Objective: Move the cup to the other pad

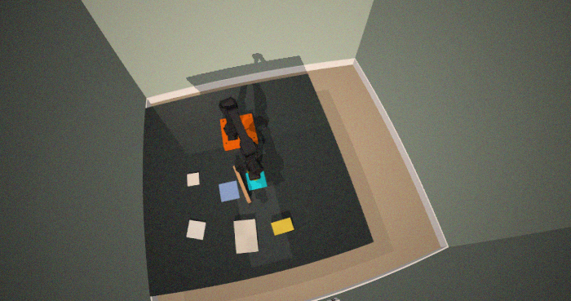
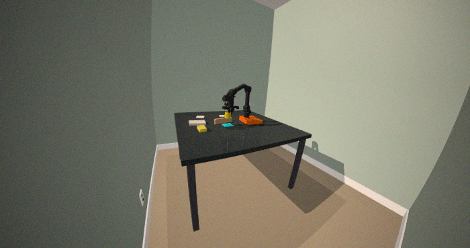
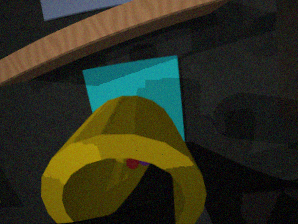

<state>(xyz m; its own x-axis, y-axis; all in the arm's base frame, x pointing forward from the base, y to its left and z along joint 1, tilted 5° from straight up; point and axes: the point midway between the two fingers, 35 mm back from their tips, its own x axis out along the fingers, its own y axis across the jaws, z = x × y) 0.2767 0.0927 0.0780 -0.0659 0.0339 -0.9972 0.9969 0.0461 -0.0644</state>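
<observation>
Right now my gripper tip is 30 mm short of the cyan pad and 120 mm above it. Also, from my gripper tip: yellow cup 20 mm ahead; then red marble 30 mm ahead, 20 mm to the left, 20 mm below; then wooden bar 50 mm ahead, 80 mm to the right, 90 mm below.
</observation>
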